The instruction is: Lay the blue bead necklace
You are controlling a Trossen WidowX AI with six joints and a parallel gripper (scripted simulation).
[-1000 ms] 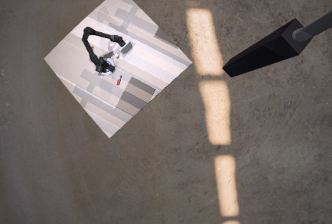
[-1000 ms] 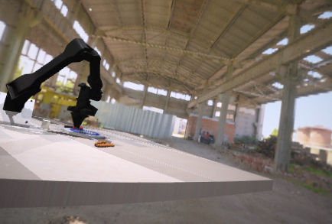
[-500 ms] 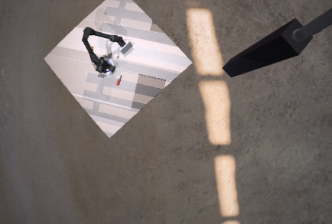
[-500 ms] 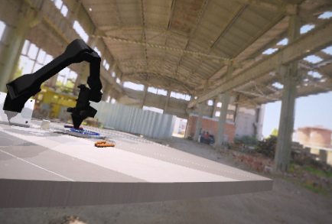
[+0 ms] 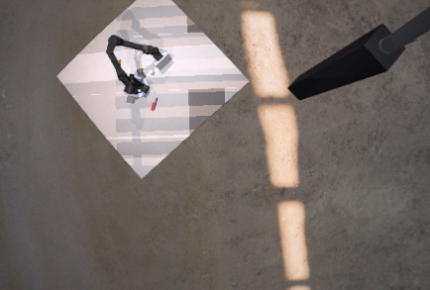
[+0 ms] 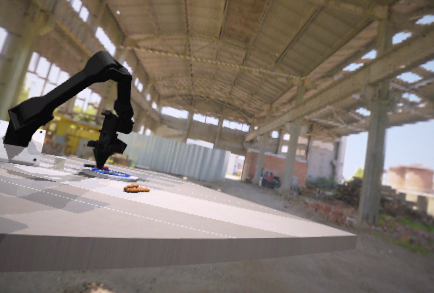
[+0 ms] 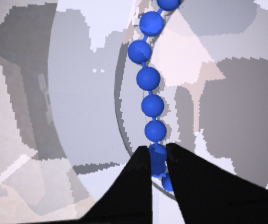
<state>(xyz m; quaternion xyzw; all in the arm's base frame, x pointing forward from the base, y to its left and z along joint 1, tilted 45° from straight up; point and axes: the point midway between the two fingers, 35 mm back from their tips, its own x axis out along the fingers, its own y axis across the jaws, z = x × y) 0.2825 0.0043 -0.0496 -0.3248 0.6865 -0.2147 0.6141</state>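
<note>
Now: gripper tip 5 cm to the left of the round white bead board, 3 cm short of it and 1 cm above it. Also, from my gripper tip: small white block: 15 cm behind, 4 cm to the right; red pen-like object: 18 cm to the left, 5 cm ahead, 1 cm below.
</note>
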